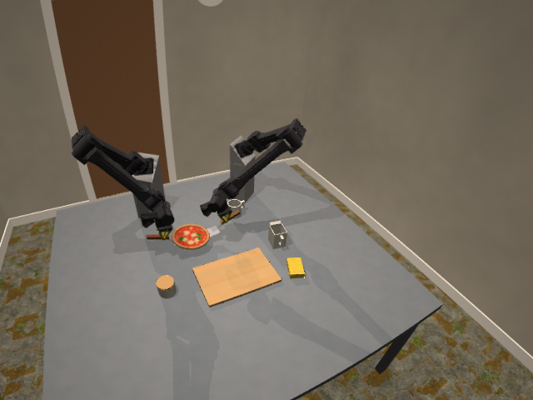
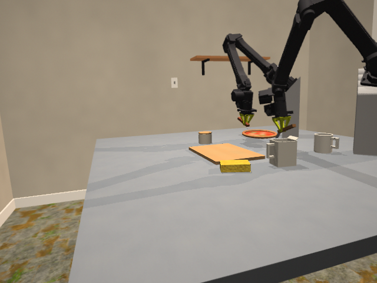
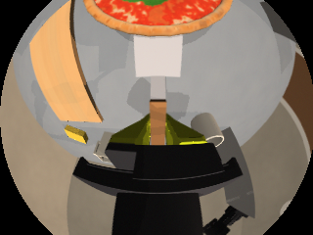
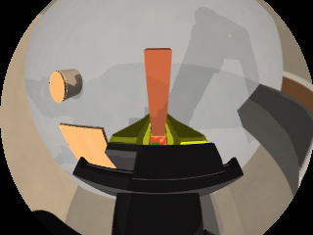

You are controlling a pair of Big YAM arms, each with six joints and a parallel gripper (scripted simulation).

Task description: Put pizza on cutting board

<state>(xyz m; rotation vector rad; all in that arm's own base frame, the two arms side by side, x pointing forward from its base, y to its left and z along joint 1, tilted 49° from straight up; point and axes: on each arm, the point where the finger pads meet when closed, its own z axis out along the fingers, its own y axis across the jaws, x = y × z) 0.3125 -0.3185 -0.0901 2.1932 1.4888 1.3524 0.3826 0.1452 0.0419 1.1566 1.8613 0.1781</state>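
The yellow sponge is 370 mm ahead of my left hand, 220 mm to the left of it and 90 mm below it. Round my left hand: square mug 170 mm ahead, 230 mm to the left, 50 mm below; then wooden cutting board 300 mm ahead, 60 mm to the right, 100 mm below; then pizza 10 mm ahead, 200 mm to the right, 40 mm below.
The pizza is 10 mm behind my right hand, 140 mm to the left of it and 50 mm below it. Also, from my right hand: square mug (150 mm ahead, 560 mm to the left, 50 mm below); then lidded canister (250 mm ahead, 50 mm to the right, 70 mm below); then wooden cutting board (280 mm ahead, 280 mm to the left, 100 mm below).
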